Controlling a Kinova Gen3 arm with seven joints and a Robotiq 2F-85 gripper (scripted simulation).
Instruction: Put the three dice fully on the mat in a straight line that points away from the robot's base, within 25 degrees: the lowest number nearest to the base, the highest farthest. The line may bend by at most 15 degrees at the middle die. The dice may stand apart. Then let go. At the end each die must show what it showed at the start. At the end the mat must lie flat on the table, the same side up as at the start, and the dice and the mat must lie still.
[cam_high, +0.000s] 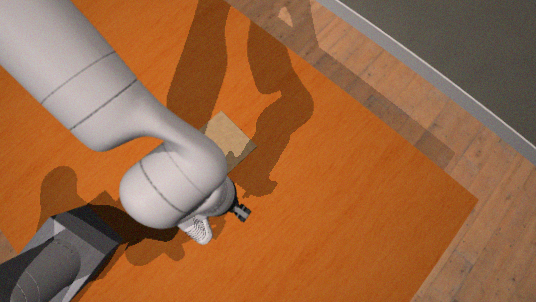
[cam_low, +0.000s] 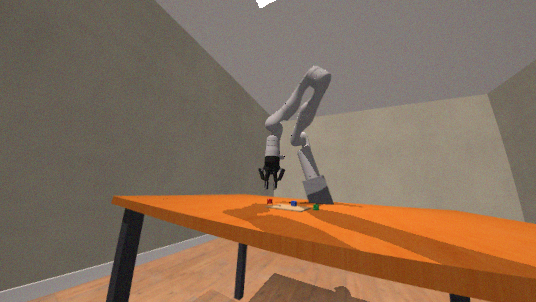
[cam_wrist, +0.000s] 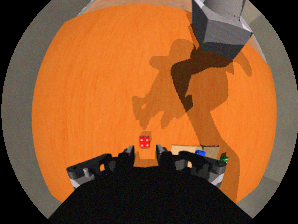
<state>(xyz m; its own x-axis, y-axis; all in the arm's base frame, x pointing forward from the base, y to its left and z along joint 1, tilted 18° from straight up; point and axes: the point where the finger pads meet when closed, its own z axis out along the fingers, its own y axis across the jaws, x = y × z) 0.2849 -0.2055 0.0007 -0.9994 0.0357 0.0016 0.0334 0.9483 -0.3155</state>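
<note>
Now: the red die 70 mm below my hand. Also, from my hand: green die (210 mm to the left, 90 mm ahead, 70 mm below); blue die (120 mm to the left, 70 mm below, 50 mm ahead); tan mat (110 mm to the left, 100 mm ahead, 80 mm below).
</note>
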